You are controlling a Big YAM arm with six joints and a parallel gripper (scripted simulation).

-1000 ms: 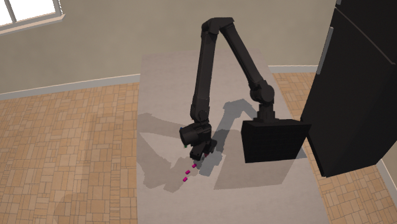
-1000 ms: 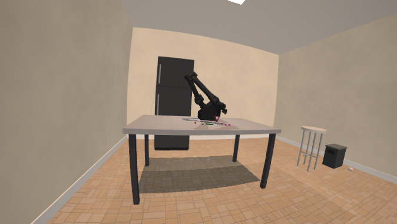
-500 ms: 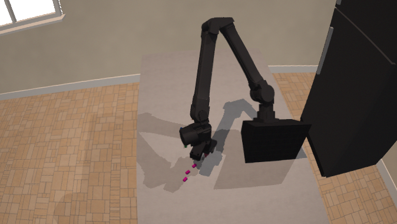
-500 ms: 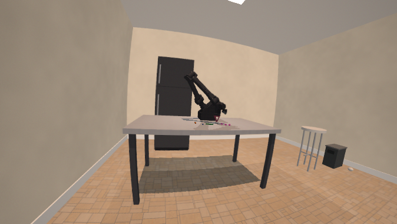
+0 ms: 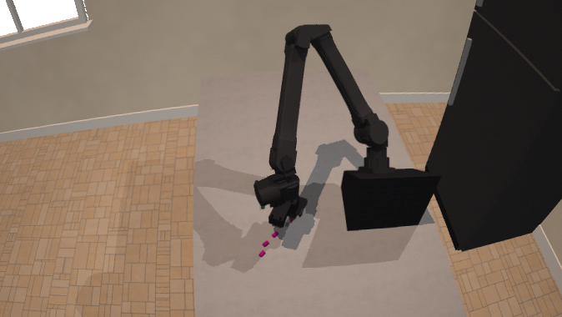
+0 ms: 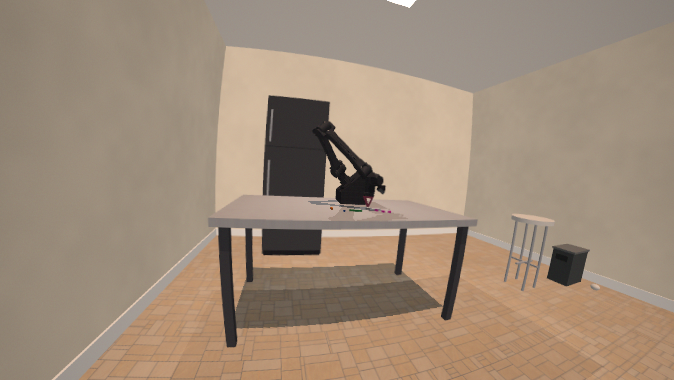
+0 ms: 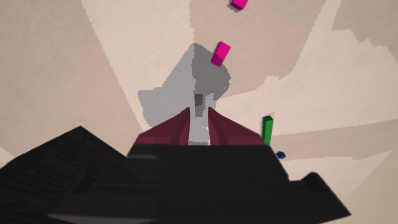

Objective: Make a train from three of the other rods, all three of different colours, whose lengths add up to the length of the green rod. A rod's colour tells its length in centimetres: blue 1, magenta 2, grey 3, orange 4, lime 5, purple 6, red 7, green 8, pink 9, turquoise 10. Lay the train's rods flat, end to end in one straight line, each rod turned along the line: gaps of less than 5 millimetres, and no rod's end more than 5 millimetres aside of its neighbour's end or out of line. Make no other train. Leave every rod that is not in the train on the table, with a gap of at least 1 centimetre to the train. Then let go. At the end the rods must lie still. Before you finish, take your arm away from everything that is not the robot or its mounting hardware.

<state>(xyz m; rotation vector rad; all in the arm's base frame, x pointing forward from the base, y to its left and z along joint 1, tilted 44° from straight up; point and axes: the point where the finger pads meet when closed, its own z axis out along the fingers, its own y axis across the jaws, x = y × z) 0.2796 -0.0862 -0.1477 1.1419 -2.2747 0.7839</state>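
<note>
Now: hand 2 cm above the grey rod. The rest, counted from my hand: blue rod: 19 cm to the right, 7 cm ahead, 2 cm below; then green rod: 11 cm to the right, 6 cm ahead, 2 cm below; then orange rod: 25 cm to the right, 2 cm below, 1 cm behind.
</note>
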